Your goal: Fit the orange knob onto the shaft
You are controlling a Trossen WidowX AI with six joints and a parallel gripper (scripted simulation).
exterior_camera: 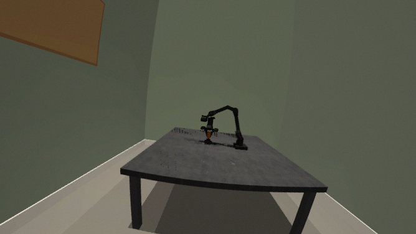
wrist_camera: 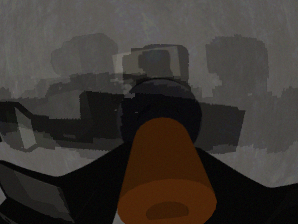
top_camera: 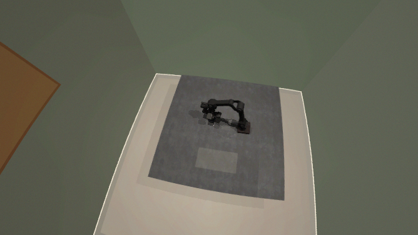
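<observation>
My gripper tip is now 2 cm below the orange knob. Also, from my gripper tip: dark pedestal: 4 cm below.
</observation>
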